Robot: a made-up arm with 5 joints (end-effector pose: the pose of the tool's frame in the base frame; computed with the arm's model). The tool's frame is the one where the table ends. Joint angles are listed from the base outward.
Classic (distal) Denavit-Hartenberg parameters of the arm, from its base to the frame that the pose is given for. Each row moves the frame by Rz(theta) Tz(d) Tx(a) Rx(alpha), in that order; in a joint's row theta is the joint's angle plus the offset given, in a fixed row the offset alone. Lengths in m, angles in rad.
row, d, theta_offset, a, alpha
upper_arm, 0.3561, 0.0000, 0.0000, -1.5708
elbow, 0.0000, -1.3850, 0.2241, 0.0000
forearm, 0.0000, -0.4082, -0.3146, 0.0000
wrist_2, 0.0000, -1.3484, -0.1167, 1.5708
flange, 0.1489, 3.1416, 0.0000, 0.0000
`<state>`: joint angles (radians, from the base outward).
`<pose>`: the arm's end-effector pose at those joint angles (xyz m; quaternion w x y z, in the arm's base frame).
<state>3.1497 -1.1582 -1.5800 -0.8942 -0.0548</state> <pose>0.3016 0.0024 0.8681 0.9698 -0.0076 0.2428 -0.0226</pose>
Working (the frame after each row of the table, in the pose's form):
after upper_arm: 0.0000 0.0000 0.3561 0.0029 -0.0029 0.7071 -0.7071
after elbow: 0.1852 0.0015 0.4823 0.6748 0.6765 -0.2057 0.2112
after forearm: 0.1285 0.0010 0.7918 0.5450 0.5413 0.4550 -0.4506
after wrist_2: 0.2314 0.0019 0.7368 0.0039 -0.2429 -0.0010 -0.9700

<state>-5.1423 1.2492 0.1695 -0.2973 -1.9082</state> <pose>-0.0643 -0.1401 0.1016 0.1990 -0.0392 -0.8460 0.4931</pose>
Working (the frame after each row of the table, in the pose's form):
after upper_arm: 0.0000 0.0000 0.3561 0.5951 -0.5951 -0.3818 0.3818
after elbow: 0.0925 0.2018 0.3864 0.6197 -0.5679 -0.4213 0.3406
after forearm: -0.0295 -0.0643 0.2714 0.6558 -0.5137 -0.4860 0.2644
after wrist_2: -0.0084 -0.0182 0.1662 0.4476 0.4573 -0.7128 0.2872

